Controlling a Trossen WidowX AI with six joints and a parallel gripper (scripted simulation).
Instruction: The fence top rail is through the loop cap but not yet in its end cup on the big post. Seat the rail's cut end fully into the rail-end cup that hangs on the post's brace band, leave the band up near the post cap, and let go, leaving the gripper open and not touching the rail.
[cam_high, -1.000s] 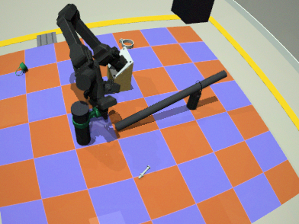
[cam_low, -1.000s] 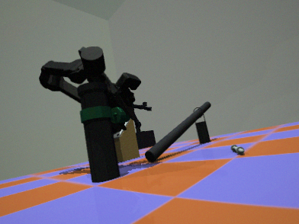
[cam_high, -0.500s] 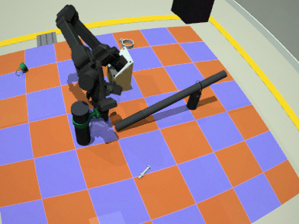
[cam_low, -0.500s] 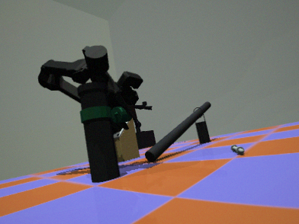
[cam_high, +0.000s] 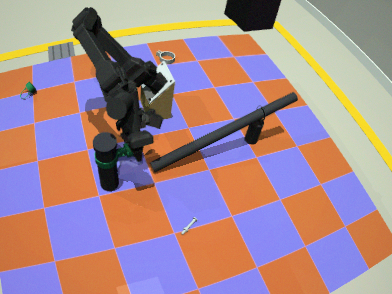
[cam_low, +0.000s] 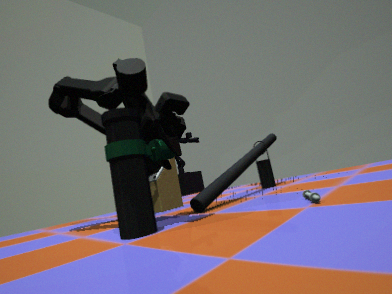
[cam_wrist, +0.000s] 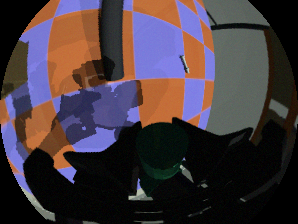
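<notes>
My gripper tip is 2 cm past the green rail-end cup, 2 cm to the left of it and 3 cm below it. The rest, counted from my gripper tip: small bolt 21 cm ahead, 8 cm to the left, 10 cm below; green clip 55 cm behind, 30 cm to the right, 10 cm below; small post 1 cm behind, 44 cm to the left, 1 cm below.
</notes>
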